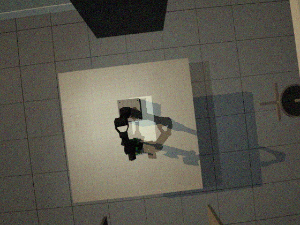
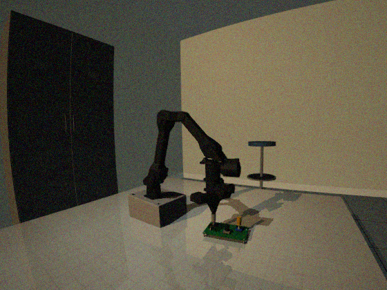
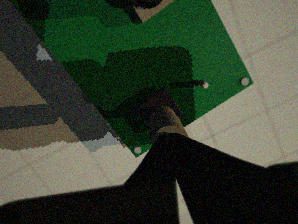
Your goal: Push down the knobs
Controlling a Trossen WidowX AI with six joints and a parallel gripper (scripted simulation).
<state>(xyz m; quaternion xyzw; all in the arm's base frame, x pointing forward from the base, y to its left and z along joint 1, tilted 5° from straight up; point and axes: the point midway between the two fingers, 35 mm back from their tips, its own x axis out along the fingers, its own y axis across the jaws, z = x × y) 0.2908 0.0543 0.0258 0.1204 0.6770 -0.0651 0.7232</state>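
Now: gripper tip 20 mm above the pale knob. Also, from my gripper tip: yellow knob: 100 mm ahead, 20 mm to the left, 10 mm below.
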